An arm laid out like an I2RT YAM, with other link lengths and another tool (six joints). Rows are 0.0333 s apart.
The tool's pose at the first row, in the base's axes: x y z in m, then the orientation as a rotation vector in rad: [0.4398 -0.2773 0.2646 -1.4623 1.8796 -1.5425]
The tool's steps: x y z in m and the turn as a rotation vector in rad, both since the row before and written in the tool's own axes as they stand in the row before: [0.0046 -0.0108 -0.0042 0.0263 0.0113 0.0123]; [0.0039 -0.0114 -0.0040 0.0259 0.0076 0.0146]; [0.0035 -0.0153 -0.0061 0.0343 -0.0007 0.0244]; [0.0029 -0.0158 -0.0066 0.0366 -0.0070 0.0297]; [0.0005 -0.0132 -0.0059 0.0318 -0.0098 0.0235]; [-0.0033 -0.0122 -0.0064 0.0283 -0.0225 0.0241]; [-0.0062 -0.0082 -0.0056 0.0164 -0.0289 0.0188]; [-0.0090 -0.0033 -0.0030 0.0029 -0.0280 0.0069]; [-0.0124 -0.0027 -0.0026 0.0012 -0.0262 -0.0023]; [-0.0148 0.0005 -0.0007 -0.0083 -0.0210 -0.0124]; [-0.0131 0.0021 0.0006 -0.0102 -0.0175 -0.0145]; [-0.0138 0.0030 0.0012 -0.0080 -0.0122 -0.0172]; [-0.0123 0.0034 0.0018 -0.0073 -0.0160 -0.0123]
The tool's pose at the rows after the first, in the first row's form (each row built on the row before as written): [0.4401 -0.2778 0.2771 -1.4311 1.8640 -1.5671]; [0.4408 -0.2776 0.2898 -1.3993 1.8475 -1.5862]; [0.4415 -0.2755 0.3065 -1.3574 1.8213 -1.5977]; [0.4416 -0.2726 0.3236 -1.3124 1.7910 -1.6013]; [0.4416 -0.2685 0.3375 -1.2782 1.7615 -1.6016]; [0.4421 -0.2611 0.3496 -1.2525 1.7282 -1.5872]; [0.4428 -0.2522 0.3572 -1.2418 1.7010 -1.5620]; [0.4452 -0.2426 0.3591 -1.2493 1.6832 -1.5355]; [0.4490 -0.2302 0.3598 -1.2658 1.6646 -1.5148]; [0.4542 -0.2167 0.3567 -1.2943 1.6542 -1.4983]; [0.4591 -0.2053 0.3520 -1.3239 1.6468 -1.4847]; [0.4643 -0.1935 0.3460 -1.3521 1.6392 -1.4786]; [0.4691 -0.1834 0.3396 -1.3769 1.6306 -1.4665]
